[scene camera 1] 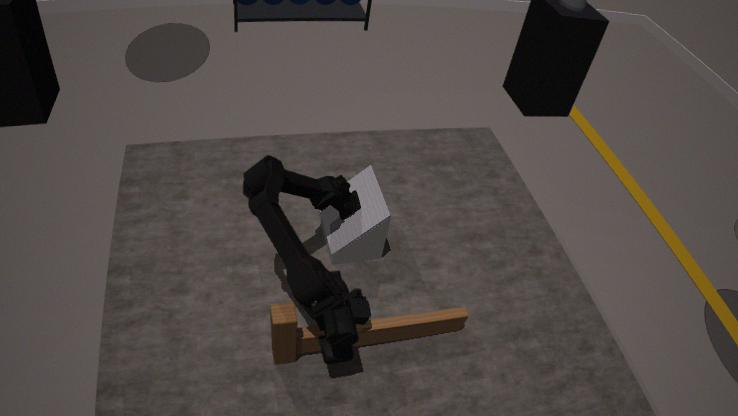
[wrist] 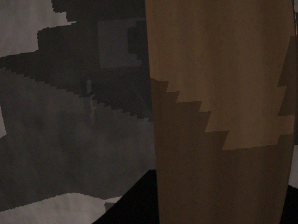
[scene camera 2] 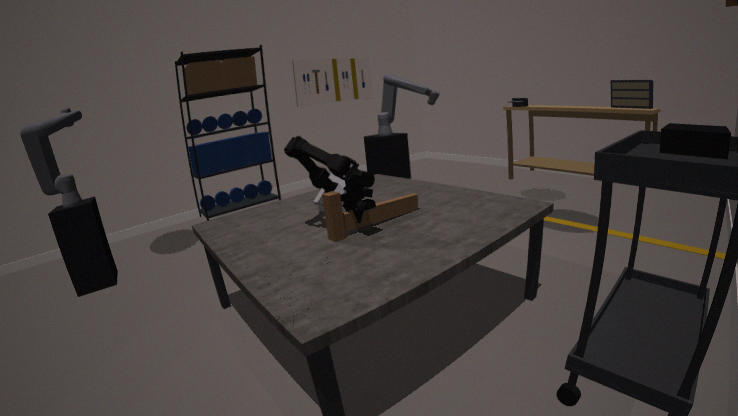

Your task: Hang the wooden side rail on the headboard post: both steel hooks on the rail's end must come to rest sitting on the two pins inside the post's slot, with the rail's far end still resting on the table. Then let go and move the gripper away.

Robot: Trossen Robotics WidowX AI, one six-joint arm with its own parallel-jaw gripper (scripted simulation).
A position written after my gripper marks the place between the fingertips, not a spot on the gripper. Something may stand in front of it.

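Note:
Wooden side rail (scene camera 1: 427, 323) visible, with the rail also in scene camera 2 (scene camera 2: 391, 208) and in the wrist view (wrist: 217, 80). My gripper (scene camera 1: 327, 340) visible, with the gripper also in scene camera 2 (scene camera 2: 356, 222) and in the wrist view (wrist: 193, 176).

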